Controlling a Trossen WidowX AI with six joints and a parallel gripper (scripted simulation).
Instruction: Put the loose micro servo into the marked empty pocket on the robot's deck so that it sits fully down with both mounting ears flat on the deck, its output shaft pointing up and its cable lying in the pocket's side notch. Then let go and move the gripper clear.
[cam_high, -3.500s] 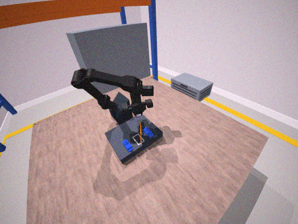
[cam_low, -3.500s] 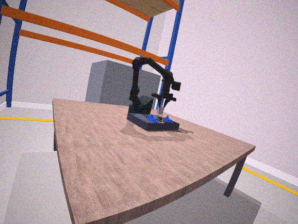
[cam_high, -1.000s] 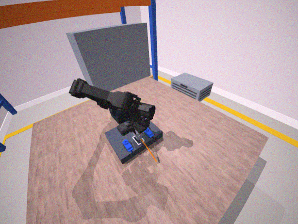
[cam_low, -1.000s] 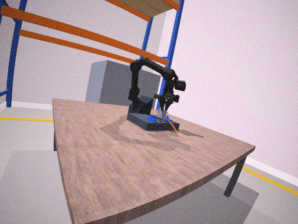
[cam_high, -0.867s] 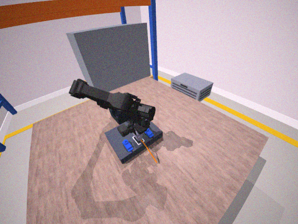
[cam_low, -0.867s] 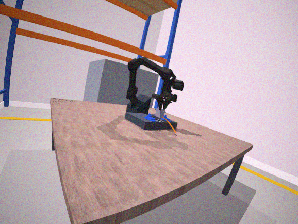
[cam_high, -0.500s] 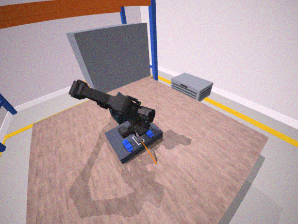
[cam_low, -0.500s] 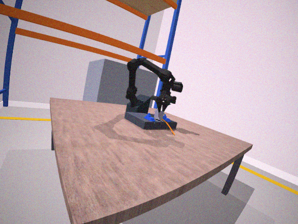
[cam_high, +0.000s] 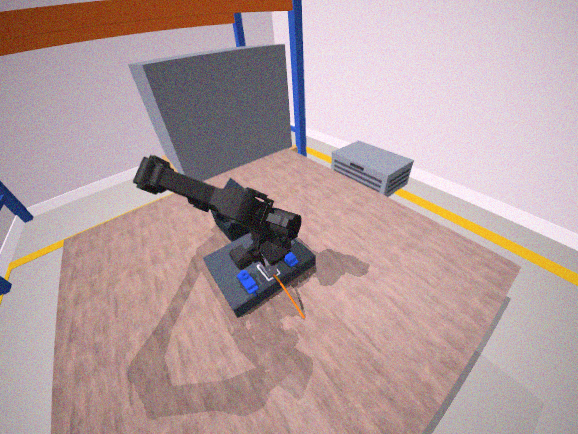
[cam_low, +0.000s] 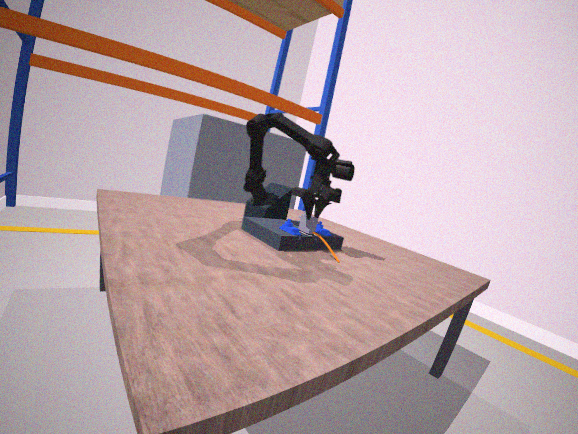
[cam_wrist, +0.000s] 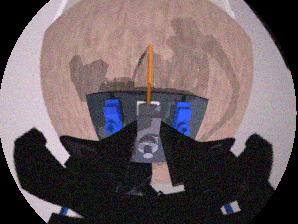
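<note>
Right now the dark grey deck is 120 mm behind my gripper tip, 70 mm below it and 20 mm to the left of it.
</note>
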